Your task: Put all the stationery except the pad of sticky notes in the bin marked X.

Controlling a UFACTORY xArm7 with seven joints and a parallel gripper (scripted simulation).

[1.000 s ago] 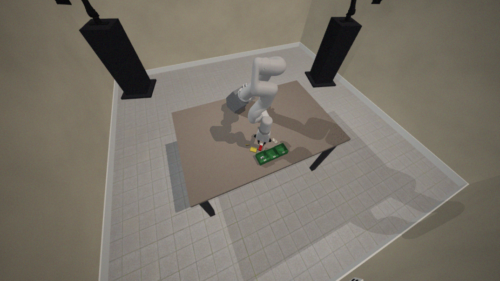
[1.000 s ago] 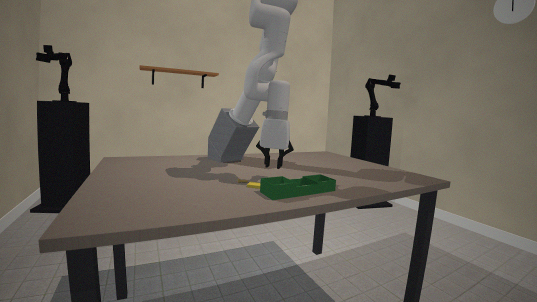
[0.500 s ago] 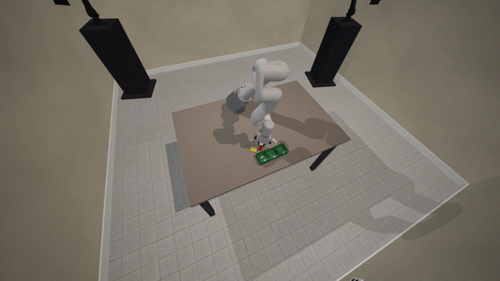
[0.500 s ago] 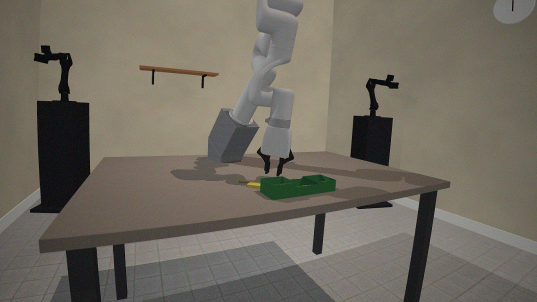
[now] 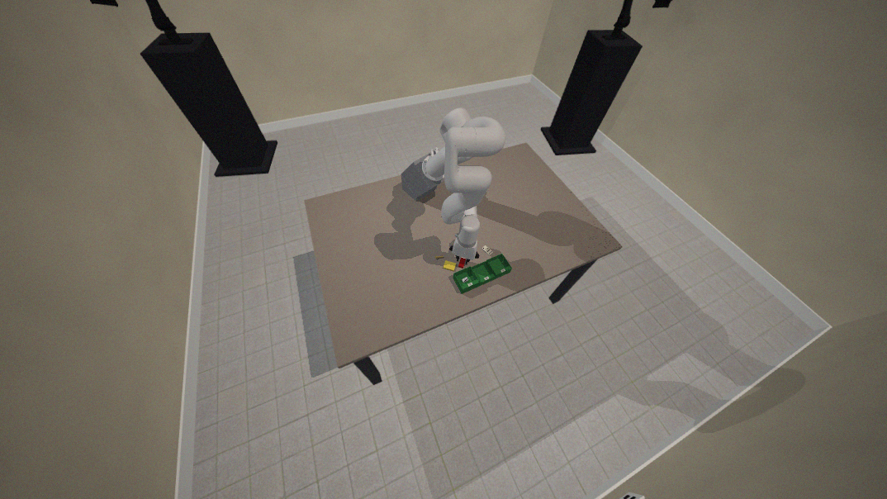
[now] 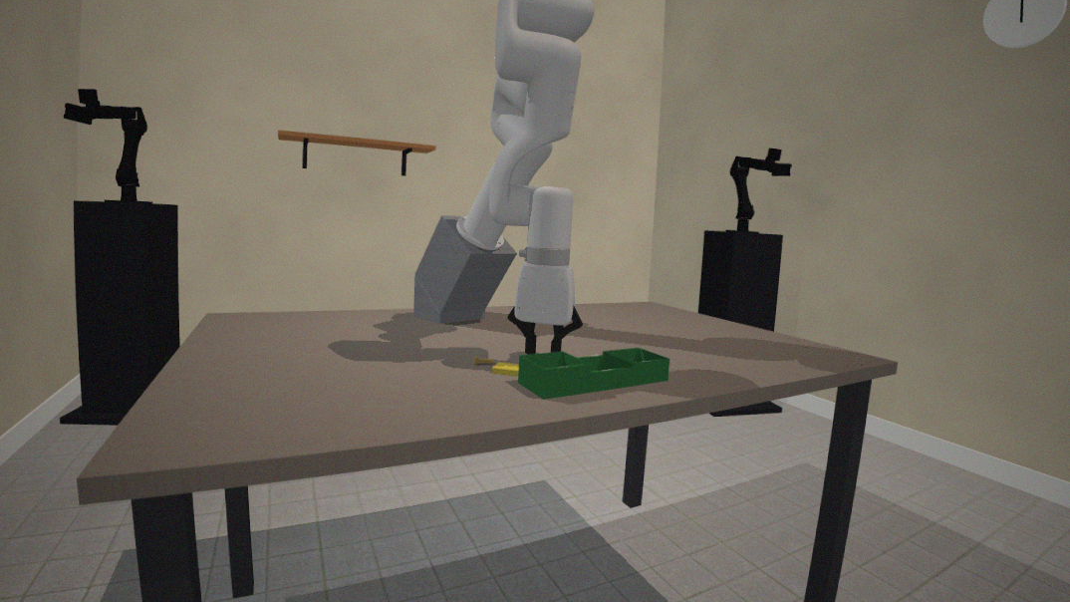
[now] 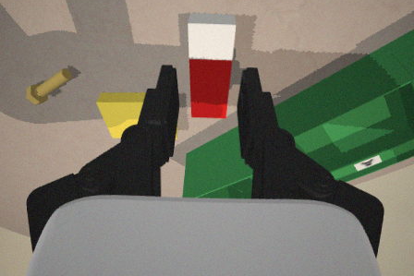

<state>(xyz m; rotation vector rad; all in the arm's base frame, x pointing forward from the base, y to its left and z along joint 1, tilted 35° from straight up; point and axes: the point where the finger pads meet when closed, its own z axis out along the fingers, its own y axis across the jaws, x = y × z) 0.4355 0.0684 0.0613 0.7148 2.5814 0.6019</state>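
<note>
The red eraser lies 30 mm below my hand and 10 mm behind it. Round my hand: green bin row (80 mm to the left, 80 mm ahead, 20 mm below); then grey pencil sharpener (90 mm ahead, 20 mm below); then yellow sticky-note pad (60 mm to the right, 30 mm below, 10 mm ahead).
</note>
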